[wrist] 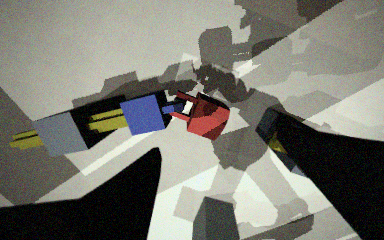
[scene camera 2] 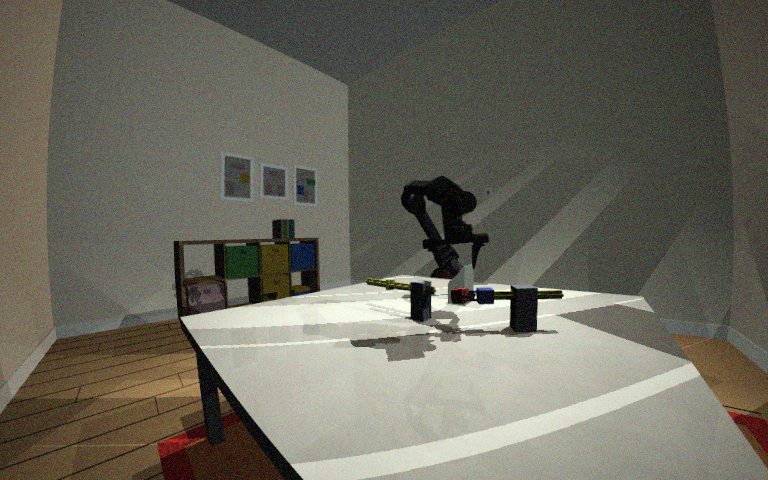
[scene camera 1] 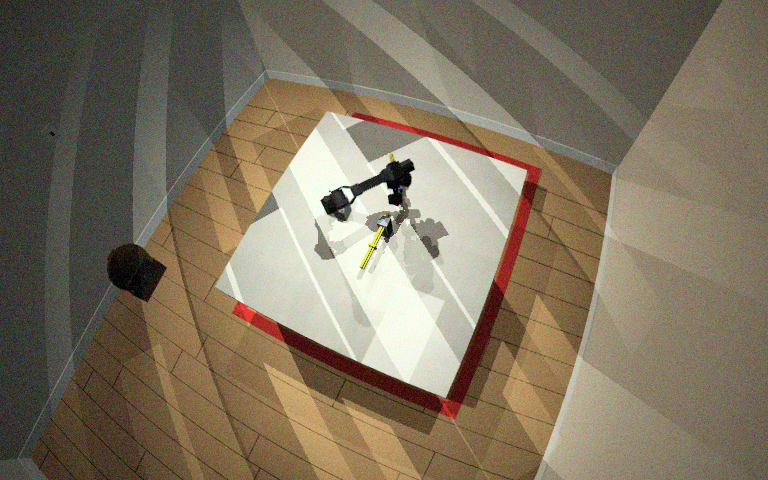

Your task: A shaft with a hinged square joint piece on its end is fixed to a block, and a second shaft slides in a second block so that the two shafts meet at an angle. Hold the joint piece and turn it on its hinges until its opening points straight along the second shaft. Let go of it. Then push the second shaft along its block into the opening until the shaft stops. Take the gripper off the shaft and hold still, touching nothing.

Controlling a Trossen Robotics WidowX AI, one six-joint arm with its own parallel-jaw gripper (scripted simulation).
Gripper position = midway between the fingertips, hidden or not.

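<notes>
My gripper (scene camera 2: 457, 270) is open and holds nothing. In the wrist view I see the gripper (wrist: 218, 142) too, and there is also a red square joint piece (wrist: 208, 117).
</notes>
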